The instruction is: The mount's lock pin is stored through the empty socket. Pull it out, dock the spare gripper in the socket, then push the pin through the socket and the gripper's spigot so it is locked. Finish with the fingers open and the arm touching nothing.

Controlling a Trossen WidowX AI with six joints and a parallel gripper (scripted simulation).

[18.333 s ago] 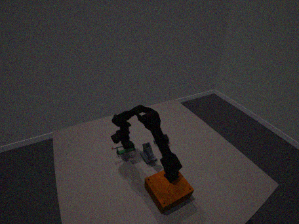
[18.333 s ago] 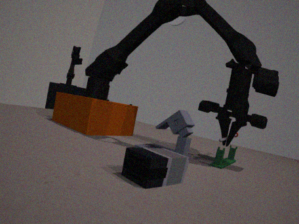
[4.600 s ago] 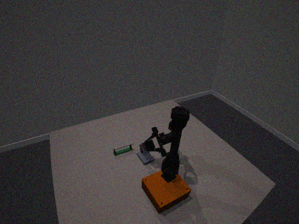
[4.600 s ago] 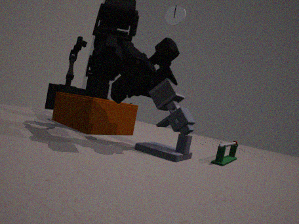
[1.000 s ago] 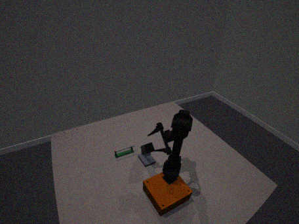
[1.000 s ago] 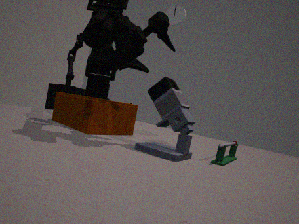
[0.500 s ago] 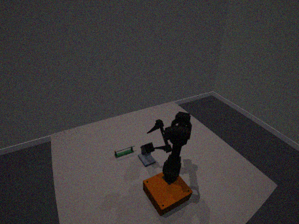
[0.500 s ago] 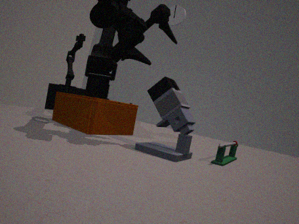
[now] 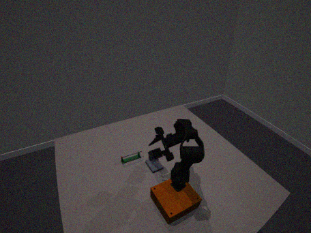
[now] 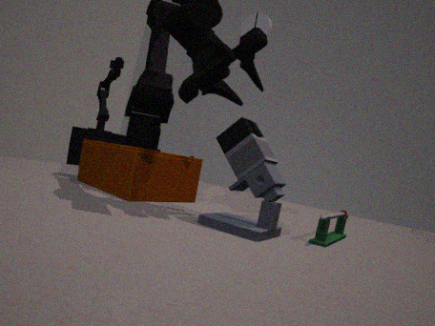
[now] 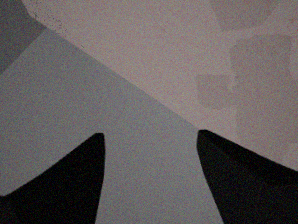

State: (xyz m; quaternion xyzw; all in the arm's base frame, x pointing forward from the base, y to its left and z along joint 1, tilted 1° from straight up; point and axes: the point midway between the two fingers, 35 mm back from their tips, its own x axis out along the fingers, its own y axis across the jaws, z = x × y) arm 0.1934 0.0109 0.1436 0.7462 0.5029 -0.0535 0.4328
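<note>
Right now my gripper tip is 20 cm above the green cradle, 19 cm short of it and 3 cm to the right of it. Round my gripper tip: grey mount (17 cm below, 7 cm to the right, 7 cm ahead); spare gripper (11 cm below, 7 cm to the right, 4 cm ahead).
</note>
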